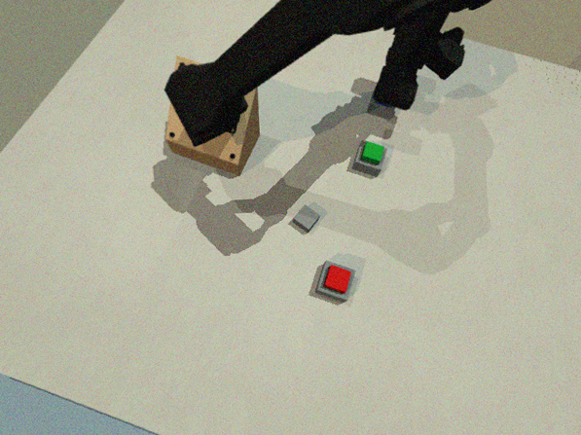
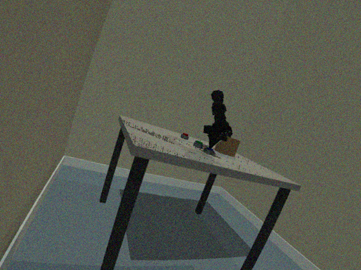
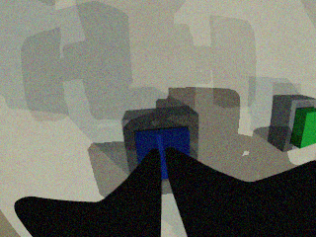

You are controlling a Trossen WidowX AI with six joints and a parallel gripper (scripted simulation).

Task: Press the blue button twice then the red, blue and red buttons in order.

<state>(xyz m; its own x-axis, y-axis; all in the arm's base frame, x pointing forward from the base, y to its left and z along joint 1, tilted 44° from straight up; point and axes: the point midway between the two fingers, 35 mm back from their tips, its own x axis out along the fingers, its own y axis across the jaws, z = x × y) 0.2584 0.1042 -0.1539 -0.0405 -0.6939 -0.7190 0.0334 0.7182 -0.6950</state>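
The blue button lies 10 mm below my gripper tip. Also, from my gripper tip: small grey block (80 mm behind, 280 mm to the right, 20 mm below); then red button (370 mm to the right); then green button (140 mm to the right).
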